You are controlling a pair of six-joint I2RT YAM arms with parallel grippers.
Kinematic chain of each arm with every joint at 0, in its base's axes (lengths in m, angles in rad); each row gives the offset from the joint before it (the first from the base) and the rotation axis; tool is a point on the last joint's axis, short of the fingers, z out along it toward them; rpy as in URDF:
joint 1: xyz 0 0 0.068 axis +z
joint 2: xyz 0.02 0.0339 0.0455 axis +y
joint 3: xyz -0.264 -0.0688 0 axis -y
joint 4: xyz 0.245 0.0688 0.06 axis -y
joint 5: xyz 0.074 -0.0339 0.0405 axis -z
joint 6: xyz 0.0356 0 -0.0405 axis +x
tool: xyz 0 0 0 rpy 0 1.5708 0
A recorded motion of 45 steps. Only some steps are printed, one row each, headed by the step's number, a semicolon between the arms.
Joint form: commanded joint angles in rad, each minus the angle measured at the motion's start. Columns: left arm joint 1, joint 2, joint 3, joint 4, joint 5, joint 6; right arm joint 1, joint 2, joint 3, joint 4, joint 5, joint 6.
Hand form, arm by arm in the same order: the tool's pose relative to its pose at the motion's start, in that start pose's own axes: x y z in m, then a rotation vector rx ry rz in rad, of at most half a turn. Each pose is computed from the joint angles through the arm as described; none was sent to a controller.
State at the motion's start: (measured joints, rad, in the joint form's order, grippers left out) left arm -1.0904 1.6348 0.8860 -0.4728 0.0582 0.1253; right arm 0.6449 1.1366 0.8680 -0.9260 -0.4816 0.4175
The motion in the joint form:
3: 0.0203 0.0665 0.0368 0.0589 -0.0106 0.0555; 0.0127 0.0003 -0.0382 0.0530 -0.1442 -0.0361
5: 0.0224 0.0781 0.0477 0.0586 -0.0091 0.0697; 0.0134 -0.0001 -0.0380 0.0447 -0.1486 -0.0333
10: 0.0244 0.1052 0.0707 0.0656 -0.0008 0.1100; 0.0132 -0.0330 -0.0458 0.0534 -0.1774 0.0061
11: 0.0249 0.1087 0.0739 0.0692 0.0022 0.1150; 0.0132 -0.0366 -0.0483 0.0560 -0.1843 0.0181
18: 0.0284 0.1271 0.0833 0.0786 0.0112 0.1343; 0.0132 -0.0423 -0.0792 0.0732 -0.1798 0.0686
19: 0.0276 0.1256 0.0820 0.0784 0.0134 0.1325; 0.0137 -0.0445 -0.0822 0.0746 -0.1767 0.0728
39: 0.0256 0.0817 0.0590 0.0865 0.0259 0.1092; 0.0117 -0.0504 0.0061 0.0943 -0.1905 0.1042
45: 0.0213 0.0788 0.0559 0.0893 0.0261 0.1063; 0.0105 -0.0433 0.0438 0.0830 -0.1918 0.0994
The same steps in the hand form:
3: -0.0122 0.0090 0.0119 -0.0222 -0.0271 0.0381; 0.0038 0.0019 0.0085 -0.1396 0.0523 -0.0537
5: -0.0146 0.0101 0.0134 -0.0215 -0.0262 0.0503; 0.0047 0.0019 0.0085 -0.1411 0.0607 -0.0474
10: -0.0202 0.0115 0.0175 -0.0152 -0.0301 0.0890; 0.0084 0.0039 0.0037 -0.1779 0.0493 -0.0261
11: -0.0213 0.0118 0.0180 -0.0131 -0.0339 0.0938; 0.0090 0.0040 0.0034 -0.1851 0.0505 -0.0163
18: -0.0236 0.0132 0.0218 -0.0060 -0.0360 0.1100; 0.0123 -0.0007 0.0087 -0.1768 0.0591 0.0385
19: -0.0233 0.0128 0.0215 -0.0035 -0.0364 0.1090; 0.0128 -0.0011 0.0090 -0.1742 0.0580 0.0420
39: -0.0208 0.0107 0.0124 0.0044 -0.0672 0.0900; -0.0003 0.0166 -0.0114 -0.2287 -0.0194 0.0125
45: -0.0206 0.0092 0.0121 0.0058 -0.0698 0.0913; -0.0047 0.0223 -0.0185 -0.2369 -0.0346 -0.0020

